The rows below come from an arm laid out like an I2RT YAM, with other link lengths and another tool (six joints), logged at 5 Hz.
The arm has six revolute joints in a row. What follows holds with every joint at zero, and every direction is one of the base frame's. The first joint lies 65.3 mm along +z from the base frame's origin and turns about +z. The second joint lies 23 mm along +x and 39 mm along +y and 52.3 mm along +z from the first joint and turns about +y. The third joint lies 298.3 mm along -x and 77.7 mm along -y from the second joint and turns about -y. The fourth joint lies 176.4 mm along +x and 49.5 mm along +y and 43.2 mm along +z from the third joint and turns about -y. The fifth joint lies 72.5 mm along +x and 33.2 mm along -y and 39.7 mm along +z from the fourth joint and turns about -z. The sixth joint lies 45.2 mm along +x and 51.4 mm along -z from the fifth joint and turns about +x. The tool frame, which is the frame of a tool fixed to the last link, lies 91 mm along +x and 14 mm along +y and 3 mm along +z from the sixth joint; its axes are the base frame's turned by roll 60.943, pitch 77.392 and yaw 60.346 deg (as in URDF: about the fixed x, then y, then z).
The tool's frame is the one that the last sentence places.
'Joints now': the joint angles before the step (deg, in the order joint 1, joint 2, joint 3, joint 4, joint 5, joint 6). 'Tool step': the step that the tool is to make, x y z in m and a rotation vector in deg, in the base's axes. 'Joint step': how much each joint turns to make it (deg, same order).
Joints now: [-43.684, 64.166, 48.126, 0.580, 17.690, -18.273]
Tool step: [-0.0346, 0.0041, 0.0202, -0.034, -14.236, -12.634]
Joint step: [1.141, -5.982, -1.901, 0.970, 11.288, 13.626]
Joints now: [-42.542, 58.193, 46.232, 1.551, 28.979, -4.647]
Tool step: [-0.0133, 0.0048, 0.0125, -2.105, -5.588, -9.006]
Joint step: [6.634, -1.677, -0.088, 0.853, 15.136, 5.434]
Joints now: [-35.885, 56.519, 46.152, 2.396, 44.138, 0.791]
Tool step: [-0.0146, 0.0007, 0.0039, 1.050, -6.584, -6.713]
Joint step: [1.639, -0.459, 1.548, -3.726, 7.555, 8.755]
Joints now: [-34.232, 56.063, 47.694, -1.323, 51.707, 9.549]
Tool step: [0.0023, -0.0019, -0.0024, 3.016, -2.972, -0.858]
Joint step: [0.066, 1.580, 3.040, -6.108, 0.037, 6.890]
